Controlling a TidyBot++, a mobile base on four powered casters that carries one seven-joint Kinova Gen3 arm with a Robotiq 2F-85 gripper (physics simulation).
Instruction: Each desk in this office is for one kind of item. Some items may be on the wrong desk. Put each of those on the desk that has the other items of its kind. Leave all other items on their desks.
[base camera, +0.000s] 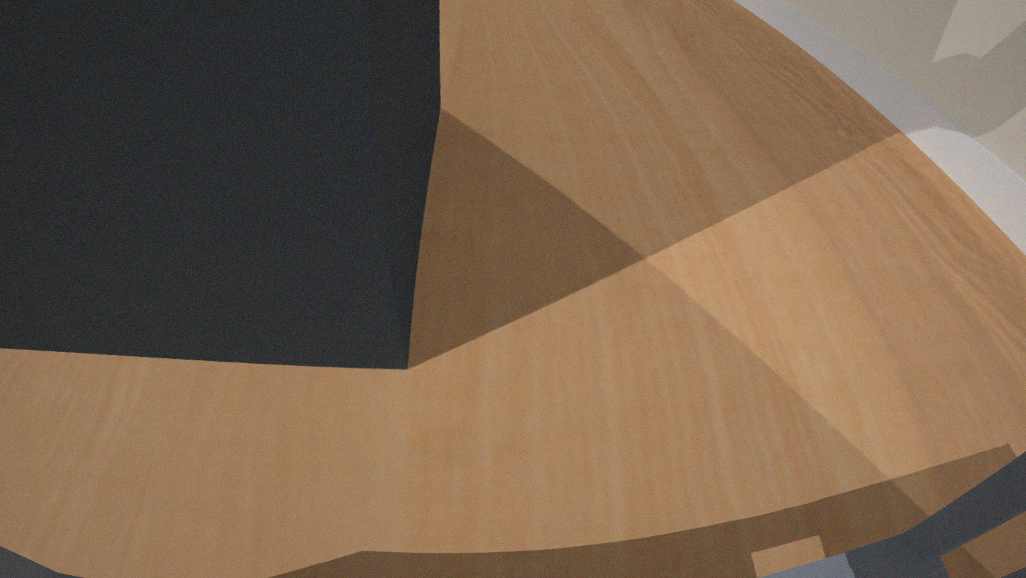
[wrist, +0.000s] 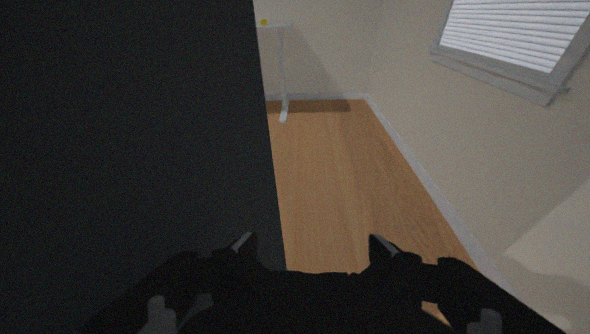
Observation:
I see my gripper and a window with blinds.

